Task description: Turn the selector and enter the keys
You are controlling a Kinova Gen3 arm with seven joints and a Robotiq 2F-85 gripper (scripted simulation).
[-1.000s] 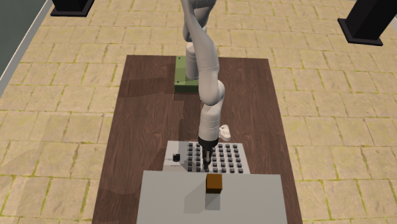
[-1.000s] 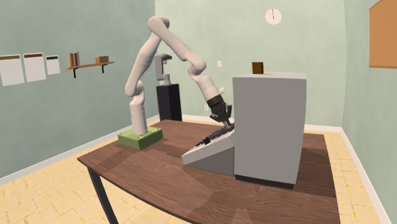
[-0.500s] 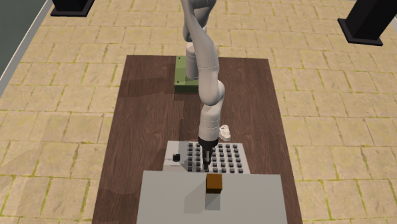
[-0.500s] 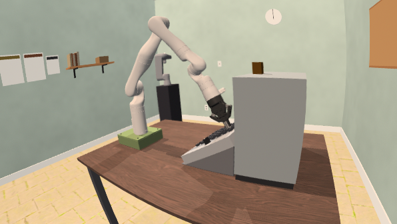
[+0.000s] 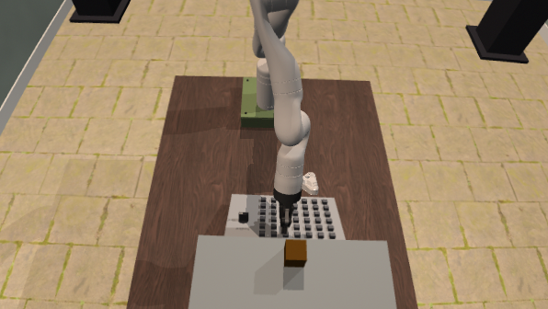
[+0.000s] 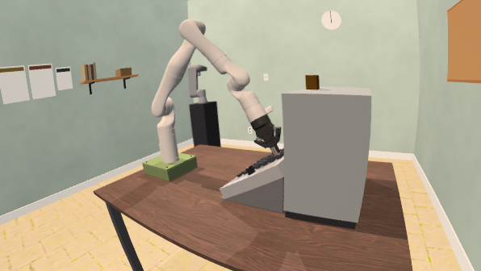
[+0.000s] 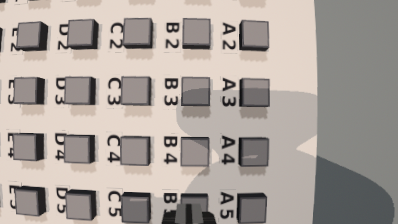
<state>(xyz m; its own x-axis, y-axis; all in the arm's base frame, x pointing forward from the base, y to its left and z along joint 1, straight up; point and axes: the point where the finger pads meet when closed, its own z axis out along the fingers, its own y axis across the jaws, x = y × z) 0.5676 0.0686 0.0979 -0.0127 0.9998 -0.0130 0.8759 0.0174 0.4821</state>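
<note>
The C5 key lies 20 mm behind my hand, 10 mm to the left of it and 30 mm below it. The rest, counted from my hand: C4 key: 20 mm behind, 40 mm to the left, 30 mm below; D4 key: 50 mm behind, 40 mm to the left, 50 mm below; D5 key: 50 mm behind, 10 mm to the left, 50 mm below.
</note>
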